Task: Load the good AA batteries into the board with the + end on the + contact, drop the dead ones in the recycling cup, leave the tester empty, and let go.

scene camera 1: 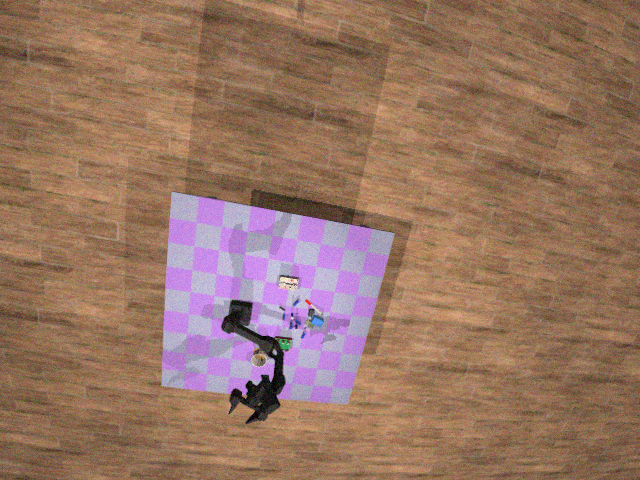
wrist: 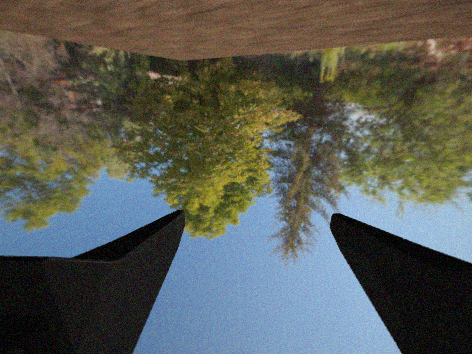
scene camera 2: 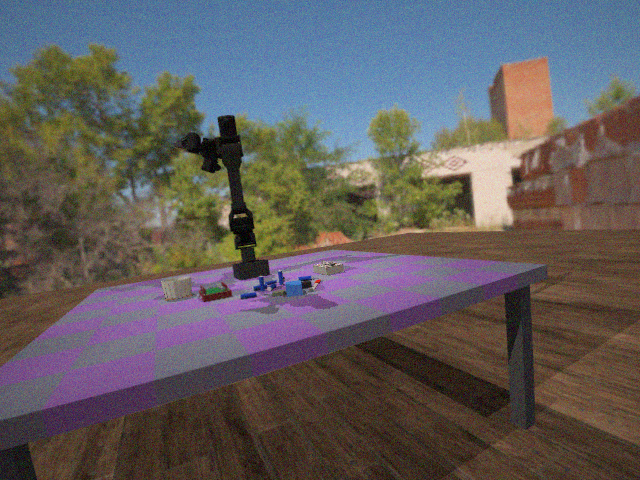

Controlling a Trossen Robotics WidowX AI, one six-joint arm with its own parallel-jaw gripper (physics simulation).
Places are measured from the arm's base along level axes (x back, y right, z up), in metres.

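Pixels of known places: gripper, between the fingertips: (scene camera 1: 237, 418) (wrist: 257, 218) (scene camera 2: 180, 147); arm's base, origin of its link: (scene camera 1: 237, 315) (scene camera 2: 249, 262).
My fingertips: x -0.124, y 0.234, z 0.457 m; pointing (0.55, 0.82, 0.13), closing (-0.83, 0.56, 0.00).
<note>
Ahead of a thing's pixels: the offset from my fingertips to its top centre. "*": to the spot under its first point. Level surfaces: height alone.
My gripper (scene camera 1: 239, 417) (scene camera 2: 180, 144) (wrist: 257, 218) is open and empty, high above and past the table edge beyond the cup. A pale round cup @[dy +0.076, dx -0.026, dz -0.456 m] (scene camera 1: 258, 358) (scene camera 2: 176, 289) stands near that edge; its contents are unclear. A green-and-red holder @[dy -0.022, dx -0.163, dz -0.478 m] (scene camera 1: 283, 343) (scene camera 2: 215, 292) sits beside it. A cream box with dark and red marks @[* dy -0.460, dx -0.159, dz -0.487 m] (scene camera 1: 288, 282) (scene camera 2: 328, 267) sits farther off. I cannot tell which is the board and which the tester. Small blue cylinders lie between them, including one @[dy -0.320, dx -0.221, dz -0.502 m] (scene camera 1: 296, 302) (scene camera 2: 305, 278), another @[dy -0.094, dx -0.293, dz -0.502 m] (scene camera 1: 303, 334) (scene camera 2: 248, 295), and an upright one @[dy -0.236, dx -0.204, dz -0.466 m] (scene camera 2: 281, 277). Their polarity marks are too small to read.
A blue block @[dy -0.207, dx -0.368, dz -0.486 m] (scene camera 1: 316, 321) (scene camera 2: 294, 288) sits beside the cylinders, with a small dark object next to it. A red-and-white stick @[* dy -0.327, dx -0.296, dz -0.512 m] (scene camera 1: 308, 302) (scene camera 2: 317, 281) lies close by. The arm's base stands on the purple-and-grey checkered table @[dz -0.516 m] (scene camera 1: 183, 206) (scene camera 2: 191, 330).
</note>
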